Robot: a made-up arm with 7 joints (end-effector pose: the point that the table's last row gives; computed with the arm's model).
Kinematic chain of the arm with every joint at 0, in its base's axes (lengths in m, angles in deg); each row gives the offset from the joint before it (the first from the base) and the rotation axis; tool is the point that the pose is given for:
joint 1: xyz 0 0 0.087 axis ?
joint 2: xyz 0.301 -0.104 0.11 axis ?
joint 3: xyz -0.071 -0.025 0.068 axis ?
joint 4: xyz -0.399 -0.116 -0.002 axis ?
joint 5: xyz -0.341 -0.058 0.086 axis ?
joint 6: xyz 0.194 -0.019 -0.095 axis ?
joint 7: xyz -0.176 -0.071 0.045 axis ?
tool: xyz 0.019 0 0.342
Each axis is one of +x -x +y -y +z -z.
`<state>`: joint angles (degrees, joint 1 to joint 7).
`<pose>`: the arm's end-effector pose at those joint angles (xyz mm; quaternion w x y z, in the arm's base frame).
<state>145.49 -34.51 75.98 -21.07 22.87 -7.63 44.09</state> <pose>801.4 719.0 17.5 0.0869 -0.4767 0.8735 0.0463</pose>
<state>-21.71 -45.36 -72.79 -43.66 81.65 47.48 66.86</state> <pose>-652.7 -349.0 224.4 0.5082 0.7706 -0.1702 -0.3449</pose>
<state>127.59 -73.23 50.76 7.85 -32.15 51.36 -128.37</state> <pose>769.4 728.6 871.7 0.4664 -0.0961 0.1189 0.8713</pose>
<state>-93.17 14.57 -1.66 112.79 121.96 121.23 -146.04</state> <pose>-314.7 278.7 430.4 0.2876 0.2258 0.5407 0.7576</pose>
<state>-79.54 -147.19 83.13 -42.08 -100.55 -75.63 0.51</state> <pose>558.3 191.7 425.8 0.0902 0.9210 -0.2765 -0.2590</pose>
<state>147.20 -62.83 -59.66 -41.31 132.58 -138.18 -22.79</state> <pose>-933.9 690.0 280.1 0.5531 0.5070 -0.2222 -0.6227</pose>
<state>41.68 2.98 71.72 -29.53 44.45 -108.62 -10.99</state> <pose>537.5 -414.5 1128.7 0.1356 0.1432 -0.0924 0.9760</pose>
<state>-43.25 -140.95 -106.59 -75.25 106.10 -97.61 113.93</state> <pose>132.5 -854.0 -261.8 0.9709 0.1604 0.0862 0.1552</pose>
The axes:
joint 1: -x
joint 2: -z
joint 3: +z
joint 4: -x
joint 5: -y
joint 6: -z
joint 7: +y

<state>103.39 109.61 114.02 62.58 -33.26 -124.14 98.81</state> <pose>-353.7 99.4 315.6 0.4837 0.2525 -0.7743 0.3206</pose>
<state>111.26 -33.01 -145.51 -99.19 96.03 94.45 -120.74</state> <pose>54.3 311.9 -586.2 0.4880 -0.6417 0.2604 0.5313</pose>
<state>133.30 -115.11 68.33 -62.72 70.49 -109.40 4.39</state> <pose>1226.5 -179.7 -445.0 0.3989 0.6181 0.5450 0.4023</pose>
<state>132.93 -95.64 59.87 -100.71 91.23 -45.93 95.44</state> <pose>1150.2 18.5 -16.0 0.1251 -0.1384 0.9798 -0.0726</pose>
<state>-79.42 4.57 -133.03 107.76 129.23 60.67 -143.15</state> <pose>592.0 145.6 221.4 0.3614 -0.3979 -0.8370 -0.1023</pose>
